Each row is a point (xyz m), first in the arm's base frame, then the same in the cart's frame.
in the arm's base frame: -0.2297 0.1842 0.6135
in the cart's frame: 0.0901 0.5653 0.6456
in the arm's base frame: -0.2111 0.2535 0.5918
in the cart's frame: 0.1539 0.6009 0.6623
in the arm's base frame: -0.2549 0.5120 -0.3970
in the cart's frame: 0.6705 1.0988 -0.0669
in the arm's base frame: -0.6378 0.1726 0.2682
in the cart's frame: -0.0610 0.9625 0.3211
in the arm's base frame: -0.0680 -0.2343 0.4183
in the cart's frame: 0.0202 0.2525 0.2759
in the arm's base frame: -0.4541 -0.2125 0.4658
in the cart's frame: -0.2494 0.5319 0.3091
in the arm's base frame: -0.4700 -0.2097 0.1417
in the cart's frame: -0.1314 0.6460 0.0292
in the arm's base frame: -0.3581 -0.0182 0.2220
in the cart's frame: 0.0314 0.6568 0.1996
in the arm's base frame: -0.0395 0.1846 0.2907
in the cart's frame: 0.3471 0.5278 0.3757
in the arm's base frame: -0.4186 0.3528 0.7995
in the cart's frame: -0.0086 0.7479 0.8815
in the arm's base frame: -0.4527 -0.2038 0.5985
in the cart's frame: -0.2951 0.4949 0.4284
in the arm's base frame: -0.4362 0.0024 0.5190
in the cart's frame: -0.1259 0.6337 0.4632
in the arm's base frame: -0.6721 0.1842 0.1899
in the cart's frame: -0.0467 1.0190 0.2574
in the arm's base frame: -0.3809 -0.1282 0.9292
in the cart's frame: -0.3292 0.3859 0.7558
